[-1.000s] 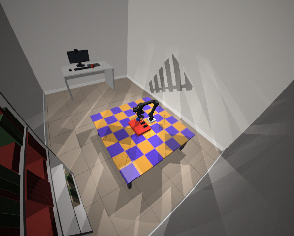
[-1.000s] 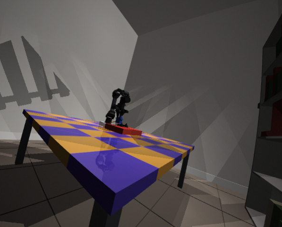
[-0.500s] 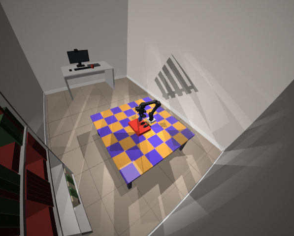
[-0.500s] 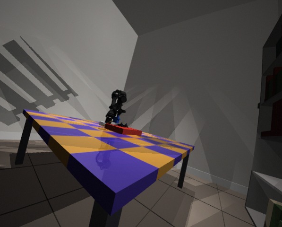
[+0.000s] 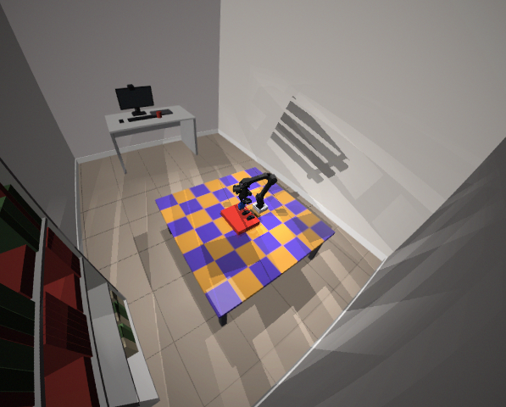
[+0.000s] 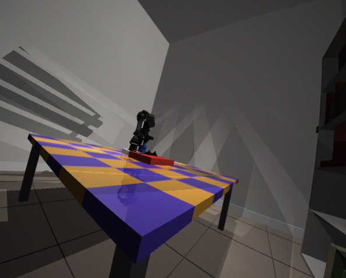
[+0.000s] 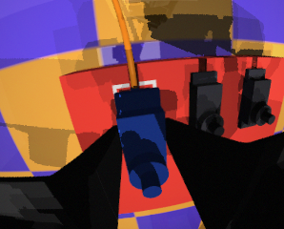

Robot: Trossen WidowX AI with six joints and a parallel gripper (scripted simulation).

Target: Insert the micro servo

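Now: gripper tip 130 mm short of the red robot deck, 80 mm above it and 60 mm to the right of it.
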